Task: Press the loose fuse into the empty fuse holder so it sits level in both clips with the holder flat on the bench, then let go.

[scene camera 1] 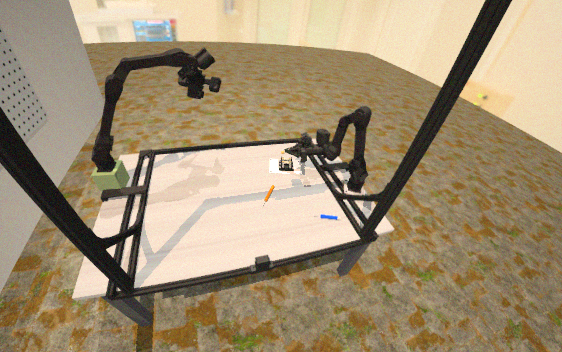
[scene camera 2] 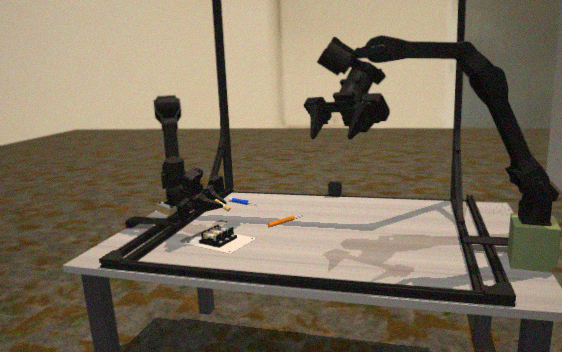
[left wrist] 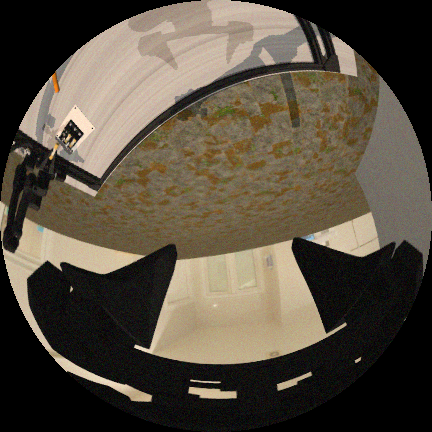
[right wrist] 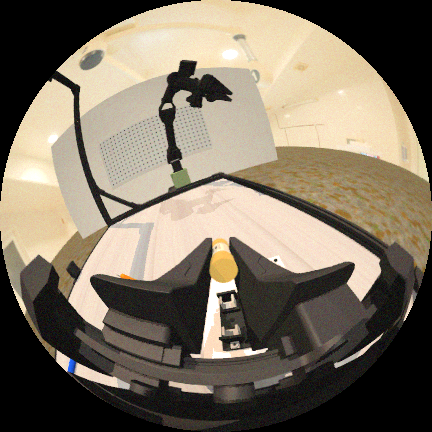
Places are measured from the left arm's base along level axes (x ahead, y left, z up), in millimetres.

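Where they show: left gripper, fingertip midpoint: (scene camera 1: 205, 88) (scene camera 2: 330, 138) (left wrist: 236, 247) (right wrist: 231, 97); right gripper, fingertip midpoint: (scene camera 1: 284, 150) (scene camera 2: 224, 204) (left wrist: 54, 150) (right wrist: 220, 242); left arm's base at its link origin: (scene camera 1: 106, 167) (scene camera 2: 534, 220) (right wrist: 177, 170); right arm's base at its link origin: (scene camera 1: 354, 187) (scene camera 2: 175, 202).
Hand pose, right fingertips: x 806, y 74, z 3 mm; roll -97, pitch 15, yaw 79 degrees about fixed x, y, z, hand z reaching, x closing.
Note:
Things, the pixels of their centre, and the offset from my right fingertips. "pt": a spot on its surface instead.
- loose cream fuse with yellow caps, body centre: (right wrist: 220, 255) (scene camera 2: 222, 205) (left wrist: 53, 150) (scene camera 1: 286, 151) dx +9, dy -3, dz -3 mm
- black fuse holder at the middle of its body: (right wrist: 251, 309) (scene camera 2: 219, 235) (left wrist: 69, 133) (scene camera 1: 285, 163) dx +19, dy +8, dz -94 mm
- white plate at a spot on its surface: (scene camera 2: 243, 243) (left wrist: 81, 115) (scene camera 1: 270, 166) pt dx -58, dy +9, dz -109 mm
- orange pen-like tool at the middle of its body: (scene camera 2: 286, 219) (scene camera 1: 268, 195) dx -108, dy -203, dz -105 mm
The loose cream fuse with yellow caps (scene camera 1: 283, 152) (scene camera 2: 223, 205) (left wrist: 53, 152) (right wrist: 222, 265) is between the fingertips of my right gripper (scene camera 1: 288, 151) (scene camera 2: 216, 200) (right wrist: 220, 242), which is shut on it. It is in the air above the black fuse holder (scene camera 1: 286, 164) (scene camera 2: 218, 237) (left wrist: 69, 133) (right wrist: 231, 316), apart from it. The holder stands on a white plate (scene camera 1: 273, 167) (scene camera 2: 243, 243) (left wrist: 85, 120). Cream fuses sit in some of its bays; two empty clips show below the held fuse in the right wrist view. My left gripper (scene camera 1: 206, 91) (scene camera 2: 333, 135) (left wrist: 236, 247) is open and empty, high above the table.
An orange pen-like tool (scene camera 1: 269, 193) (scene camera 2: 282, 221) (left wrist: 56, 83) and a blue one (scene camera 1: 329, 217) (scene camera 2: 239, 201) (right wrist: 71, 366) lie on the table. Black rails (scene camera 1: 225, 146) (scene camera 2: 300, 284) border the table. A green block (scene camera 1: 111, 176) (scene camera 2: 534, 245) is under my left arm's base.

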